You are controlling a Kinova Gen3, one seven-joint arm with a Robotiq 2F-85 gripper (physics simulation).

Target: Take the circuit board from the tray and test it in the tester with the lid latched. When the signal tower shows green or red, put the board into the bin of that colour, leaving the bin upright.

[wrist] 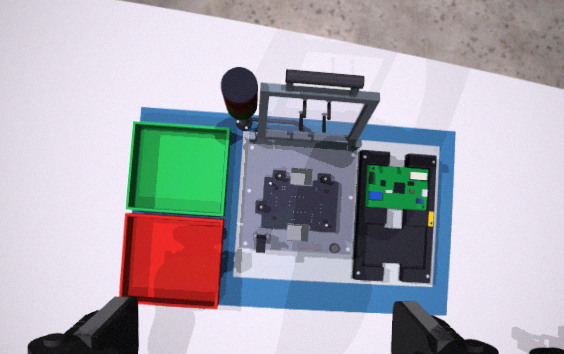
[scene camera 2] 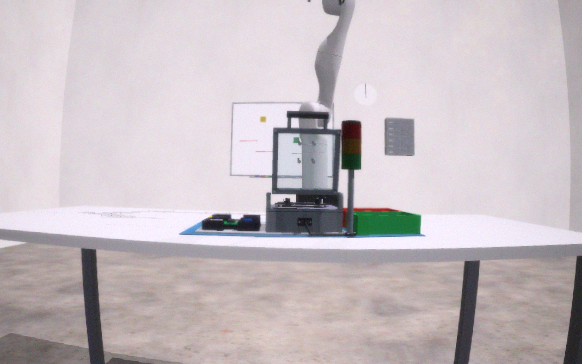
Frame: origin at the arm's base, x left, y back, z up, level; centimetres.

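Seen in the pictures: gripper, fingertip midpoint: (wrist: 265,328) (scene camera 2: 325,2).
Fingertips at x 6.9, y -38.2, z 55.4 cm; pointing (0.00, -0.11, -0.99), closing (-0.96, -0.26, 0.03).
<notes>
Pixels of each thing's top centre, then the offset from my fingertips to it. "spot": a spot on its surface instead. Level surfaces: height alone.
- green circuit board at its top centre: (wrist: 398,187) (scene camera 2: 232,219) dy -13.4, dx -21.1, dz -61.1 cm
- signal tower at a spot on its surface: (wrist: 239,87) spot: dy -16.5, dx +7.2, dz -38.1 cm
- green bin at its top centre: (wrist: 177,168) (scene camera 2: 382,213) dy -5.9, dx +15.1, dz -59.2 cm
- red bin at its top centre: (wrist: 170,261) (scene camera 2: 368,209) dy +8.8, dx +11.9, dz -59.2 cm
- blue mat at its surface level: dz -63.7 cm
- white table at its surface level: dz -63.9 cm
- raised lid with its handle, top centre: (wrist: 325,77) (scene camera 2: 307,111) dy -20.2, dx -2.2, dz -36.3 cm
The green circuit board (wrist: 398,187) (scene camera 2: 231,222) lies in the upper pocket of the black tray (wrist: 359,240) (scene camera 2: 212,223); the lower pocket is empty. The grey tester (wrist: 255,162) (scene camera 2: 282,220) stands beside it, its dark board seat empty. Its framed lid (wrist: 325,93) (scene camera 2: 275,160) stands open, upright. The signal tower (wrist: 239,87) (scene camera 2: 351,145) looks unlit. The green bin (wrist: 227,170) (scene camera 2: 390,223) and the red bin (wrist: 220,260) (scene camera 2: 372,209) are upright and empty. My gripper (wrist: 265,328) is open and empty, high above the table; its fingers are mostly out of frame in the scene view.
A blue mat (wrist: 350,300) (scene camera 2: 190,231) lies under the tray, tester and bins on the white table (wrist: 60,150) (scene camera 2: 150,240). The raised lid with its handle (wrist: 325,78) (scene camera 2: 307,115) and the tower stand tall at the tester's far side in the wrist view.
</notes>
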